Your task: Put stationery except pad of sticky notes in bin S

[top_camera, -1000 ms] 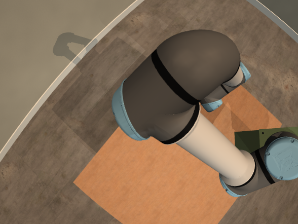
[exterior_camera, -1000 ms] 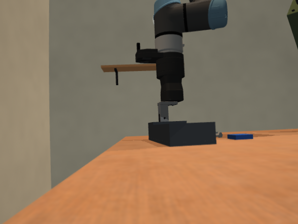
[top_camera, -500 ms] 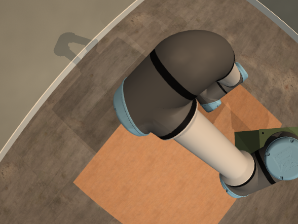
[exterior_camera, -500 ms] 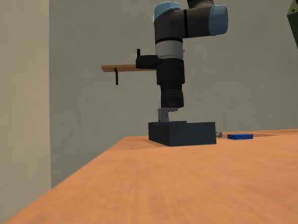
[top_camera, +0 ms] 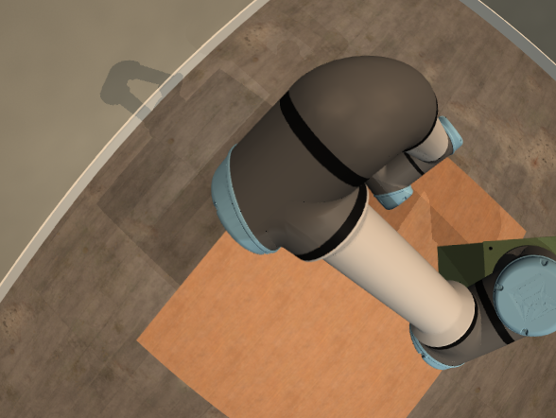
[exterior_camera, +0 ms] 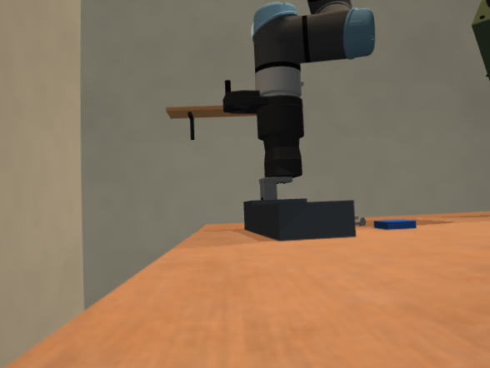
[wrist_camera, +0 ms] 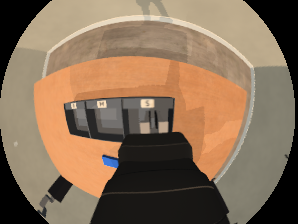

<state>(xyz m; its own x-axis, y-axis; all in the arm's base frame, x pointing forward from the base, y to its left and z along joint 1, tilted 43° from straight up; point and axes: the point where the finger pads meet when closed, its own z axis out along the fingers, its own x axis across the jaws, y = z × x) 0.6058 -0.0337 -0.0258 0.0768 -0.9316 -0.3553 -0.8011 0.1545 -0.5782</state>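
My hand is 9 cm to the right of the dark bin, 1 cm past it and 1 cm above it. Also, from my hand: nut 10 cm behind, 5 cm to the right, 3 cm below; black screw 9 cm behind, 3 cm below; white clip-like piece 10 cm behind, 6 cm to the left, 3 cm below.
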